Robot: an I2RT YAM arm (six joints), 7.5 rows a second.
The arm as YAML. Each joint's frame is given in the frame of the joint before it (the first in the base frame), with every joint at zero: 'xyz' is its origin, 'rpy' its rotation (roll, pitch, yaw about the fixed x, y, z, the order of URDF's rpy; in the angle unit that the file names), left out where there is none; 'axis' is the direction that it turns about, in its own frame. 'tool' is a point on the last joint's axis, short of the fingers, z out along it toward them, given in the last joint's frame.
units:
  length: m
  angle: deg
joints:
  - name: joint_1
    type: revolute
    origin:
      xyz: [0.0, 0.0, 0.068]
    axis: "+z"
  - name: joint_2
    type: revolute
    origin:
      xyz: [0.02, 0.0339, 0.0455]
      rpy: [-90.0, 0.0, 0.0]
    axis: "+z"
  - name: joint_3
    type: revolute
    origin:
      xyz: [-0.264, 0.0, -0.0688]
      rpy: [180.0, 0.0, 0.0]
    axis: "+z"
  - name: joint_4
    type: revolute
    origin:
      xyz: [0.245, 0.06, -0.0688]
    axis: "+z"
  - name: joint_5
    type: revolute
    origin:
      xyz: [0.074, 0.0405, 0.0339]
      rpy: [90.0, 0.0, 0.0]
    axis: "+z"
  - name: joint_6
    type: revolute
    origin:
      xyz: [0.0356, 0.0, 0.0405]
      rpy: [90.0, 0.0, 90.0]
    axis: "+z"
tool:
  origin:
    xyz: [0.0, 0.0, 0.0]
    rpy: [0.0, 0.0, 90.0]
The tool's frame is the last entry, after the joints.
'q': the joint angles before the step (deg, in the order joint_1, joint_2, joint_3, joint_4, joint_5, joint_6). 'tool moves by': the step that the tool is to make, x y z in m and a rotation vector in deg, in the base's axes. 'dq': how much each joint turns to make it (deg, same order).
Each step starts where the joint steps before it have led.
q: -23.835, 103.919, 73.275, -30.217, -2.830, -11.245
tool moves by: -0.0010, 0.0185, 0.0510, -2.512, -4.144, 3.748
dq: 2.557, -5.421, 4.214, -4.914, -0.001, -1.400
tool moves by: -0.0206, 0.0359, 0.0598, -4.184, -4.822, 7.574
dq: 4.393, -8.973, 2.491, -5.736, 0.000, -3.977
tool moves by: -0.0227, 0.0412, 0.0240, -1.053, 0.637, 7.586
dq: 6.130, -6.033, -0.020, -6.472, -0.016, -1.873
